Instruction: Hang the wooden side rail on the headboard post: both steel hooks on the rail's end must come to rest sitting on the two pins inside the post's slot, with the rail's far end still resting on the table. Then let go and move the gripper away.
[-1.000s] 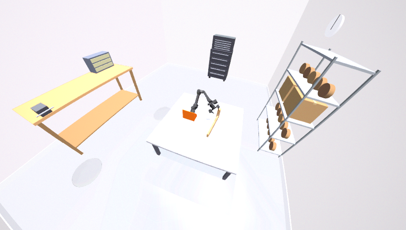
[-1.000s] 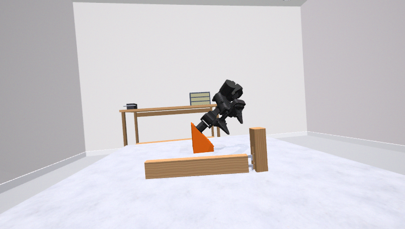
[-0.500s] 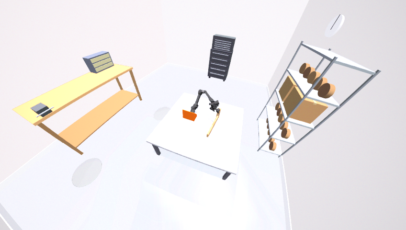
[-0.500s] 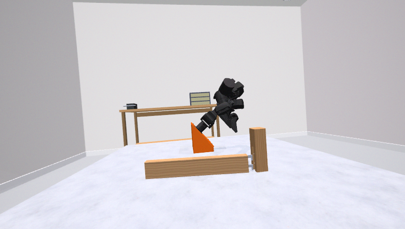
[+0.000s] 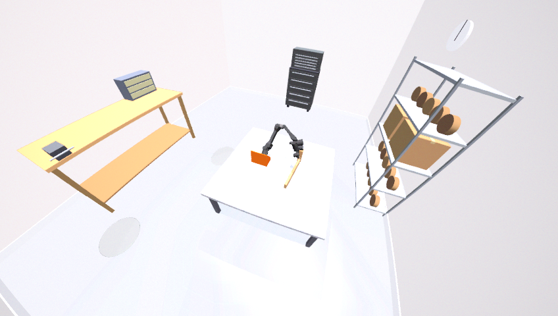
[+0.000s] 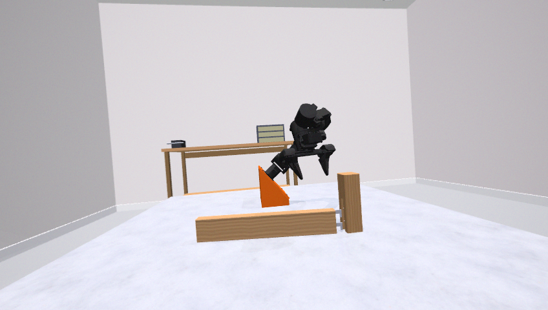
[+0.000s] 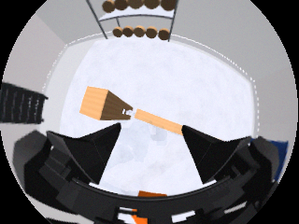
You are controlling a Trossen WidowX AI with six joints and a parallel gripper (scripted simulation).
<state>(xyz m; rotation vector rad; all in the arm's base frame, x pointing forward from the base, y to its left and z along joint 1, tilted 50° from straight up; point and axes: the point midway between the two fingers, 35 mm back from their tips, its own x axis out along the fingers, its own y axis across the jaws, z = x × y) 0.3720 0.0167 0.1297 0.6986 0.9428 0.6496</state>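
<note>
The headboard post is 1 cm ahead of my gripper tip, 10 cm to the left of it and 9 cm below it.
</note>
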